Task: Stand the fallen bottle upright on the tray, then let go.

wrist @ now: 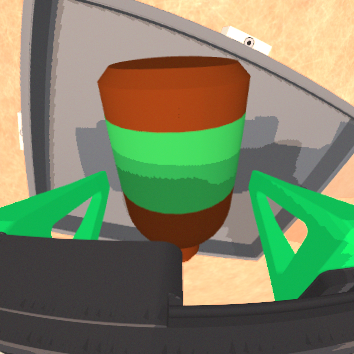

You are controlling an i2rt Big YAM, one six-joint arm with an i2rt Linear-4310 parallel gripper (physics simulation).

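Places are measured from the arm's base along level axes (x ahead, y left, z up), in millimetres.
Where they show: gripper, fingertip midpoint: (178,178).
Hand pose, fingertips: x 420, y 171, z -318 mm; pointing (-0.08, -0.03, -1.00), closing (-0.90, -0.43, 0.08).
Each offset is from my fingertips to the top centre of the thing. "spot": to the spot under its first point.
A brown-orange bottle @[dx -3, dy +8, dz +34 mm] (177,100) with a bright green band lies on its side in the middle of the view, its base toward the top and its narrow neck toward the gripper. It lies over the grey tray @[dx -19, dy +9, dz -19 mm] (90,40), and its neck end reaches over the tray's near rim. My gripper (178,178) is open, with one green finger to the left of the bottle's body and the other to the right. Gaps show between each fingertip and the bottle. The neck is partly hidden behind the dark gripper body.
The tray has a raised dark rim on its sides. A small white block @[spot: dx -15, dy -92, dz -30 mm] (260,46) with a round dark mark sits against the tray's upper right edge, and part of another white piece @[spot: dx +107, dy +10, dz -19 mm] (20,122) shows at the left edge. Shadows fall across the tray floor. The surface around is light tan.
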